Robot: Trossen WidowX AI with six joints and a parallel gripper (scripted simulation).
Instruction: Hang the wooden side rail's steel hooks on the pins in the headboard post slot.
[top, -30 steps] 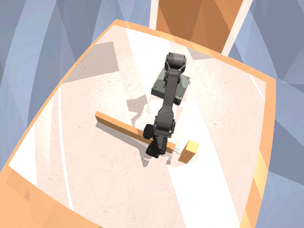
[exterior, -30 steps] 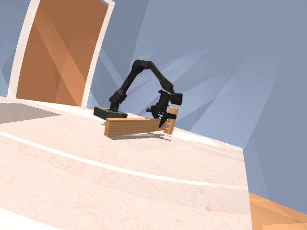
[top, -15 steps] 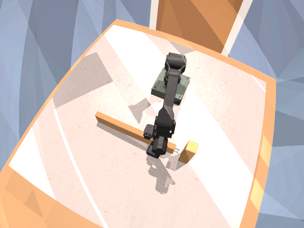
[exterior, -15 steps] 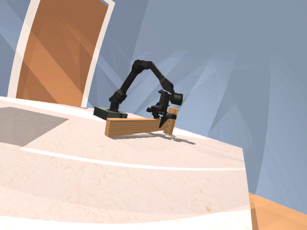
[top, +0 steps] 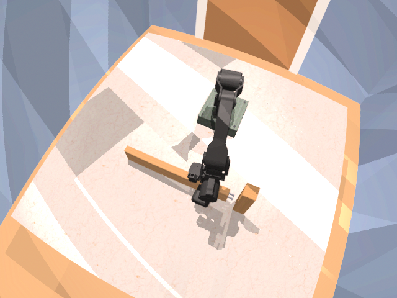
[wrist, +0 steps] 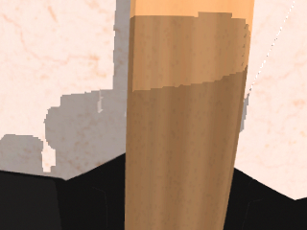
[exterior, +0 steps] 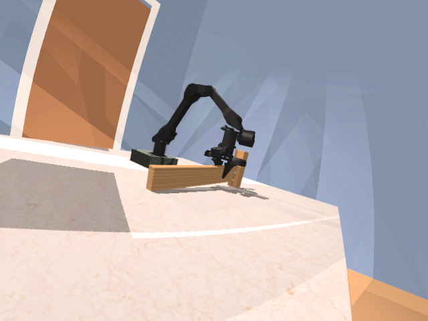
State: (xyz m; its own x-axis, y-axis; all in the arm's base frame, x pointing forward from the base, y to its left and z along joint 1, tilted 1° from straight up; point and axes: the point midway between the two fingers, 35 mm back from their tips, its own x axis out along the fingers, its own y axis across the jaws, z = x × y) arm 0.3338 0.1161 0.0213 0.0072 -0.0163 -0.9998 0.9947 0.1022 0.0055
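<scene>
My gripper tip is 14 cm to the right of the headboard post, 4 cm below it and 2 cm past it.
</scene>
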